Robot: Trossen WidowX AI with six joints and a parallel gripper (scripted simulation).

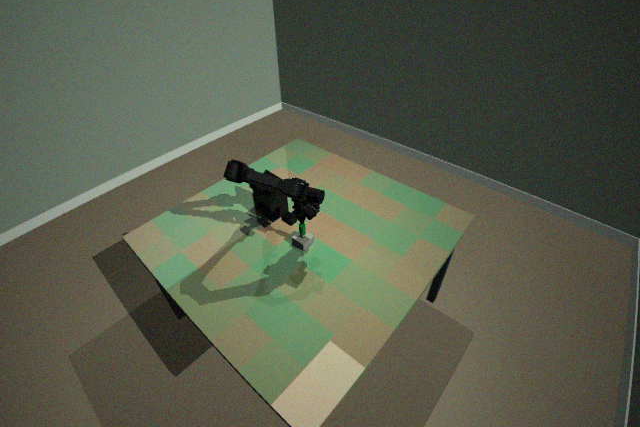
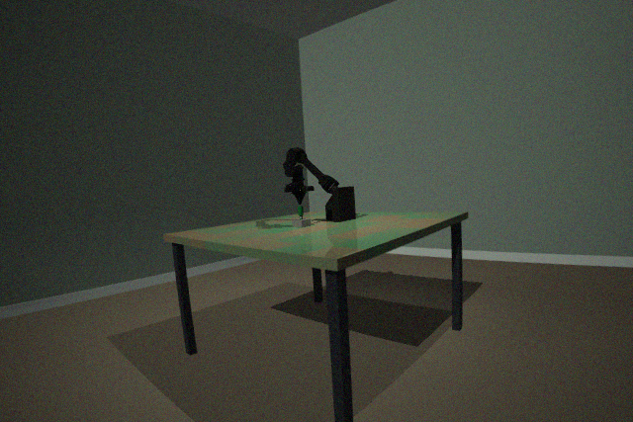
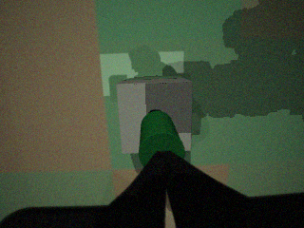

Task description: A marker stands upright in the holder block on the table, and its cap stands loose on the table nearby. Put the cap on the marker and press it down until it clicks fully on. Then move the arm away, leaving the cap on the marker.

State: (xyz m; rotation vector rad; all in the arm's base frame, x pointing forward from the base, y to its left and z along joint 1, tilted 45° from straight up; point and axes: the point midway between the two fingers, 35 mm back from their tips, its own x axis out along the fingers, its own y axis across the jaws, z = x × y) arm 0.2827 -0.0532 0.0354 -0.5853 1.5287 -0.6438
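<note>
Now: the green marker cap 4 cm below my gripper tip. Also, from my gripper tip: holder block (11 cm below).
</note>
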